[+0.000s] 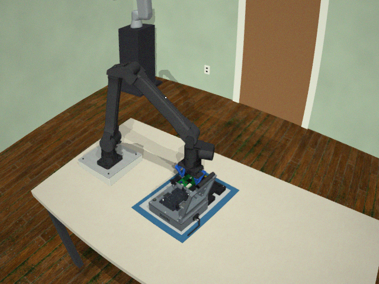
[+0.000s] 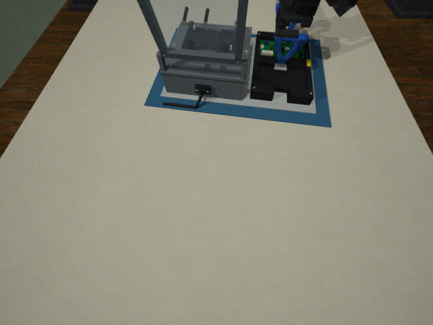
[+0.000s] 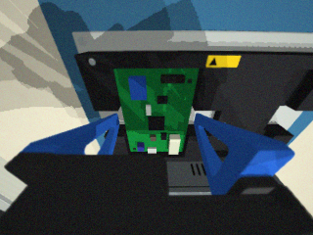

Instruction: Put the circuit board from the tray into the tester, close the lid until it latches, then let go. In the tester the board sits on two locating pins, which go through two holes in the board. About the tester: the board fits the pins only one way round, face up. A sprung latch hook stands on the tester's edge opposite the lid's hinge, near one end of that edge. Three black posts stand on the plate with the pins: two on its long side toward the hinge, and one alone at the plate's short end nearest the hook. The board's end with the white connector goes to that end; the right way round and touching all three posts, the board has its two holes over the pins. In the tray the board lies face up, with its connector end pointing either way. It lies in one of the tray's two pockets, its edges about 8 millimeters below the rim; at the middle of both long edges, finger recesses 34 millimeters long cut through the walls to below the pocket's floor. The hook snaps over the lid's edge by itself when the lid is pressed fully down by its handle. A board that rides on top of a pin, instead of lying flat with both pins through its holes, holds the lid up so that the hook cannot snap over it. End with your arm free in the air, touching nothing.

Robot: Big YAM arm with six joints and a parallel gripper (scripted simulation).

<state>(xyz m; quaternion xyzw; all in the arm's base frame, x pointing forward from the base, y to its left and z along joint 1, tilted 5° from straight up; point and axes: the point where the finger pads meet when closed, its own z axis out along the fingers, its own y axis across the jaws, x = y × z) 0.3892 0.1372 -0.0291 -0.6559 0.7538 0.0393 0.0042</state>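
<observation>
The green circuit board is right at my hand. Also, from my hand: tester lid (190 mm to the right, 160 mm ahead, 160 mm above).
</observation>
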